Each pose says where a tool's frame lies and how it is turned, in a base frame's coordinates. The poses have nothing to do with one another.
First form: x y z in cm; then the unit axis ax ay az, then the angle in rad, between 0 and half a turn.
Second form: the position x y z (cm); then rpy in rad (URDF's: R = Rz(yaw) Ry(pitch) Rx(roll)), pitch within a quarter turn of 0, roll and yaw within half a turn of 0. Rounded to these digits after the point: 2 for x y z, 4 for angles.
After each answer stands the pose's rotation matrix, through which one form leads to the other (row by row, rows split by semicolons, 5 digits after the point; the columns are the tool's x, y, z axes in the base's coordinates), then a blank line. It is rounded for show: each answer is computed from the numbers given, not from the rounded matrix.
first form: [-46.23, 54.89, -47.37, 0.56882, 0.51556, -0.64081, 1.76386]
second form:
[-46.23, 54.89, -47.37, 0.5050, 1.2239, -0.9644]
0.19377 0.97844 0.07154; -0.27938 0.12494 -0.95202; -0.94043 0.16449 0.29756

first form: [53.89, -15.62, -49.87, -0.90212, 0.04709, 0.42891, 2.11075]
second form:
[53.89, -15.62, -49.87, -1.8777, 0.6767, 0.4000]
0.71810 -0.43221 -0.54546; 0.30357 -0.51074 0.80436; -0.62624 -0.74320 -0.23556

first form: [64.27, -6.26, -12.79, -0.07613, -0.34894, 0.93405, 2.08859]
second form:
[64.27, -6.26, -12.79, -0.5998, -0.1982, 2.0898]
-0.48630 -0.77189 -0.40950; 0.85132 -0.31294 -0.42110; 0.19689 -0.55340 0.80931

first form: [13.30, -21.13, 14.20, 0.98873, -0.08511, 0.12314, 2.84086]
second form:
[13.30, -21.13, 14.20, 2.8553, -0.2664, -0.1331]
0.95619 -0.20100 0.21283; -0.12805 -0.94096 -0.31337; 0.26325 0.27239 -0.92547

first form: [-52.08, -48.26, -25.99, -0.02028, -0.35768, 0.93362, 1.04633]
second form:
[-52.08, -48.26, -25.99, -0.1944, -0.3049, 1.0179]
0.50096 -0.80451 -0.31906; 0.81176 0.56462 -0.14916; 0.30015 -0.18427 0.93592

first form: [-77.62, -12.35, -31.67, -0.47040, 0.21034, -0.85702, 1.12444]
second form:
[-77.62, -12.35, -31.67, -0.5553, -0.0394, -0.9790]
0.55744 0.71682 0.41884; -0.82928 0.45683 0.32186; 0.03938 -0.52676 0.84910

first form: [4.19, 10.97, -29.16, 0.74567, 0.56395, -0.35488, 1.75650]
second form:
[4.19, 10.97, -29.16, 1.6422, 1.0506, 0.3053]
0.47405 0.84694 0.24077; 0.14939 0.19212 -0.96993; -0.86773 0.49576 -0.03545

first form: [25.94, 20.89, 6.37, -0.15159, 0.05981, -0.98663, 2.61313]
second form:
[25.94, 20.89, 6.37, -0.1937, -0.2512, -2.5818]
-0.82076 0.48057 0.30888; -0.51436 -0.85692 -0.03354; 0.24857 -0.18640 0.95051

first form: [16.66, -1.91, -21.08, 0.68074, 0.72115, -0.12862, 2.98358]
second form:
[16.66, -1.91, -21.08, -3.0609, 0.2916, 1.6403]
-0.06651 0.99595 -0.06054; 0.95547 0.04609 -0.29147; -0.28750 -0.07723 -0.95466

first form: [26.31, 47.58, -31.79, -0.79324, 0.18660, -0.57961, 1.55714]
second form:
[26.31, 47.58, -31.79, -1.2047, -0.2702, -0.8524]
0.63429 0.43356 0.64008; -0.72555 0.04800 0.68649; 0.26691 -0.89985 0.34502

